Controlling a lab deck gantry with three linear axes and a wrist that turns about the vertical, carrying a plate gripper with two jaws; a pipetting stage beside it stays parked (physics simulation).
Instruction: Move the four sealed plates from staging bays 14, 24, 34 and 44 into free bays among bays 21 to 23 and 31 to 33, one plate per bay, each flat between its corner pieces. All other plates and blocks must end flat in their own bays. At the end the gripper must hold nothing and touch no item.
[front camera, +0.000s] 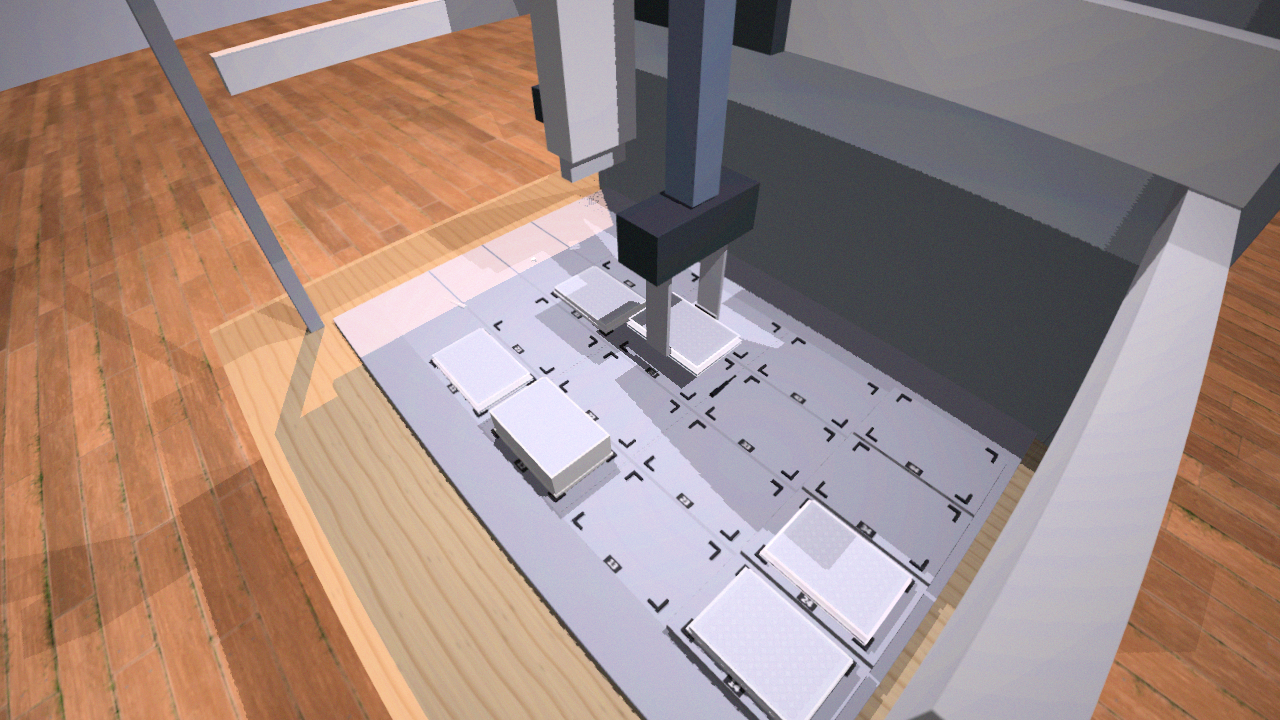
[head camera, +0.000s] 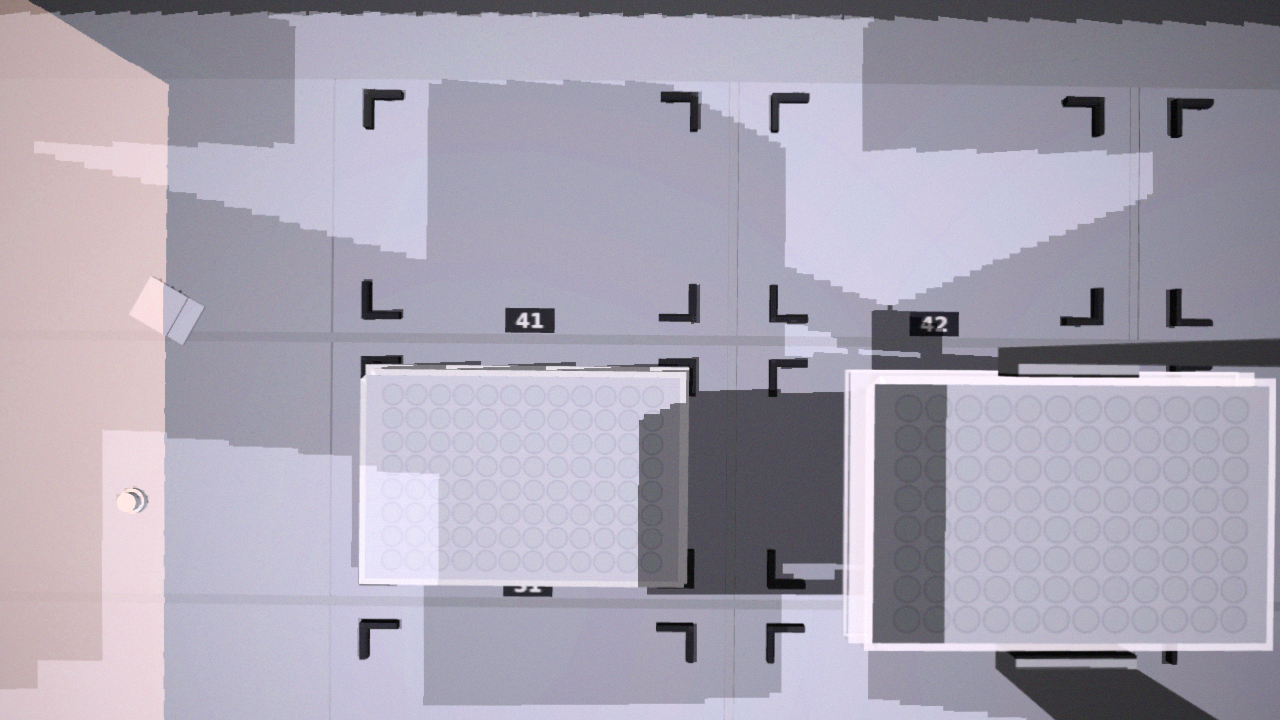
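Pixels of known places: gripper, fingertip midpoint: (front camera: 683, 330) (head camera: 1054, 508); robot's base, origin of the base link: (front camera: 433, 362).
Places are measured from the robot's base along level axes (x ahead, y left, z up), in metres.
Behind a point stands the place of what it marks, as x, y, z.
My gripper (front camera: 684, 329) {0.238, 0.257, 0.055} (head camera: 1074, 514) {0.238, 0.257, 0.055} is shut on a white sealed plate (front camera: 702, 340) {0.272, 0.256, 0.062} (head camera: 1092, 537) {0.245, 0.250, 0.062}, held level above the deck around bay 32; corner pieces of that bay show to its left in the head view. A sealed plate (front camera: 586, 291) {0.046, 0.246, 0.014} (head camera: 523, 483) {0.065, 0.255, 0.014} lies flat in bay 31, beside the held one. Two sealed plates (front camera: 836, 568) {0.558, 0.144, 0.029} (front camera: 769, 644) {0.556, 0.042, 0.029} lie in bays 24 and 14. Bays 34 and 44 hold no plate. No plate shows in bays 21, 22, 23 and 33.
A white plate (front camera: 481, 368) {0.073, 0.040, 0.014} and a tall white block (front camera: 550, 434) {0.244, 0.035, 0.042} sit at the deck's front left. A dark pen-like object (front camera: 722, 385) {0.311, 0.259, 0.005} lies just right of the held plate in the front view. A small tilted block (head camera: 168, 309) {-0.083, 0.321, 0.001} and a round knob (head camera: 131, 500) {-0.095, 0.244, 0.004} show at the head view's left.
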